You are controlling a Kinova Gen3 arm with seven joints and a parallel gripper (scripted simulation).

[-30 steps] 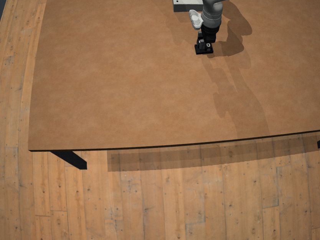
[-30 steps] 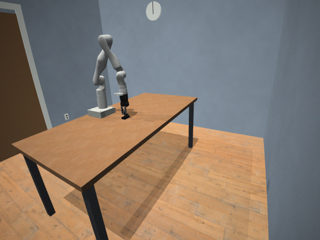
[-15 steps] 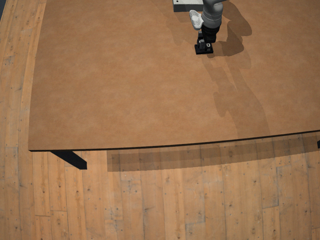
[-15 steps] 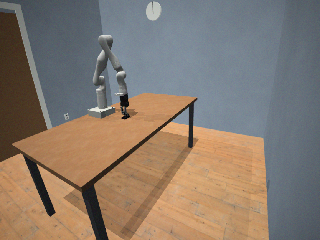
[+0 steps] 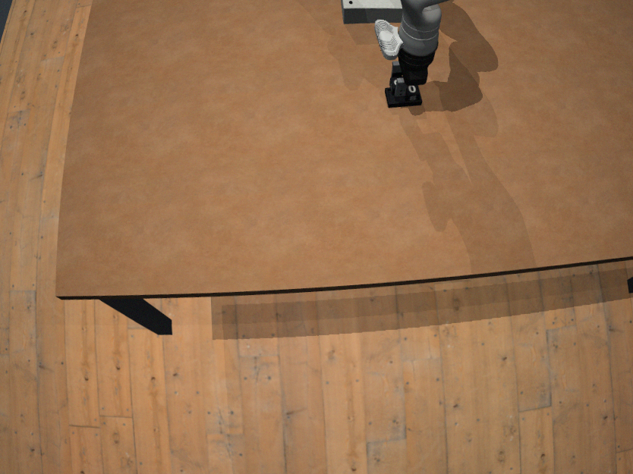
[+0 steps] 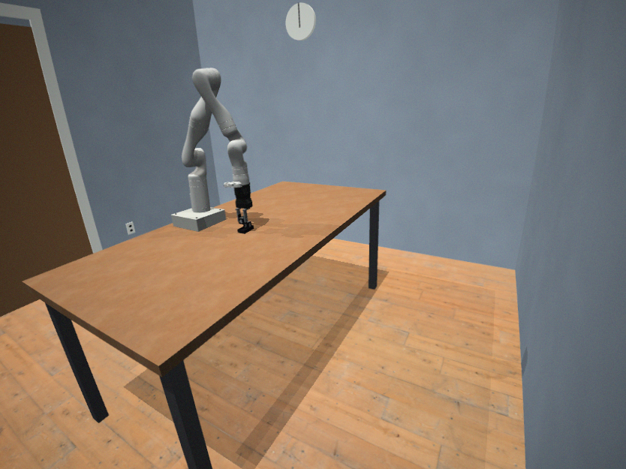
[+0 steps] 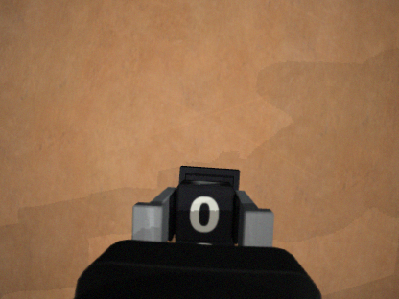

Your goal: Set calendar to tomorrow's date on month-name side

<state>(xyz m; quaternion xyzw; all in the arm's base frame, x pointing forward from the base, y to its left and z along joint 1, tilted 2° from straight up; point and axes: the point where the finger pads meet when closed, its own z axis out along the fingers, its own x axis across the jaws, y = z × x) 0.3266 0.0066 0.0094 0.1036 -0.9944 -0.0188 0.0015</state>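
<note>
The black tray lies 60 mm below my hand, 20 mm to the left of it and 10 mm behind it.
</note>
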